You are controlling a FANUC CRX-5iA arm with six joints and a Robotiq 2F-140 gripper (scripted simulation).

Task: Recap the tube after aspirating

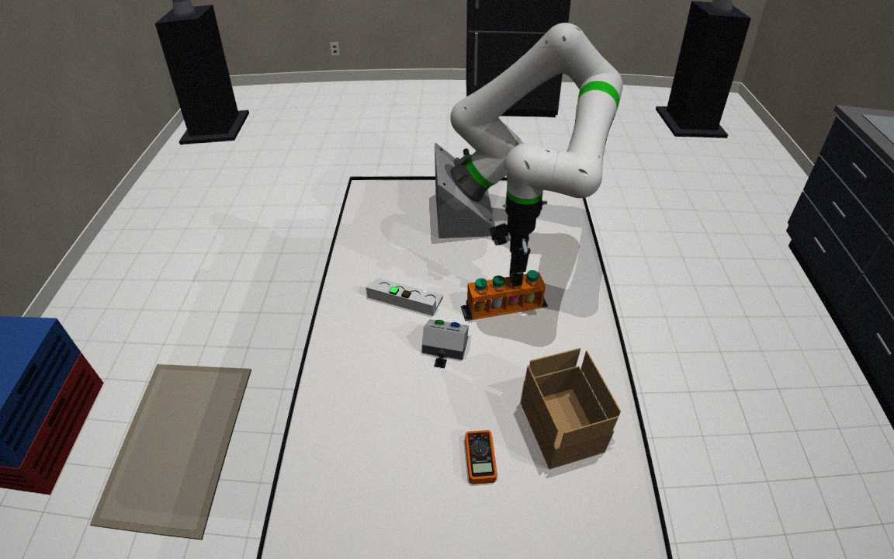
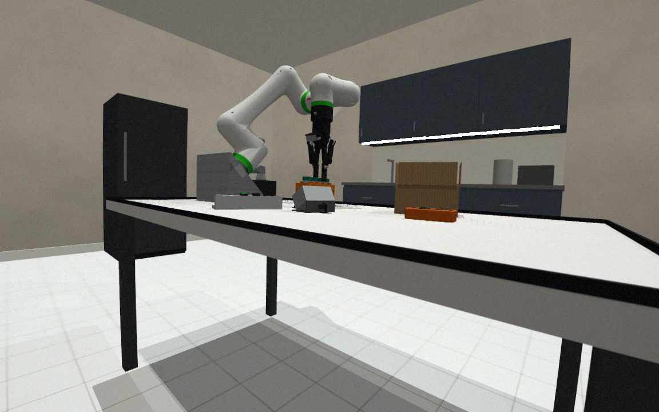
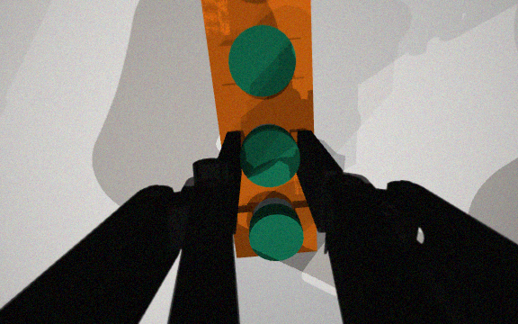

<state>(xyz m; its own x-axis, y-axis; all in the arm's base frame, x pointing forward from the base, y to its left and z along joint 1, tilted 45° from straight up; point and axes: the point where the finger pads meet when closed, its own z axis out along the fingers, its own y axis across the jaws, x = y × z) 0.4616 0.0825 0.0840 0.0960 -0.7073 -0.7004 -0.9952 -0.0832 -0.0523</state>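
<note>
Right now the green ready key is 22 cm to the right of my hand, 12 cm ahead of it and 7 cm below it. Round my hand: blue cycle key 18 cm to the right, 13 cm ahead, 7 cm below; grey key housing 20 cm to the right, 14 cm ahead, 9 cm below.
</note>
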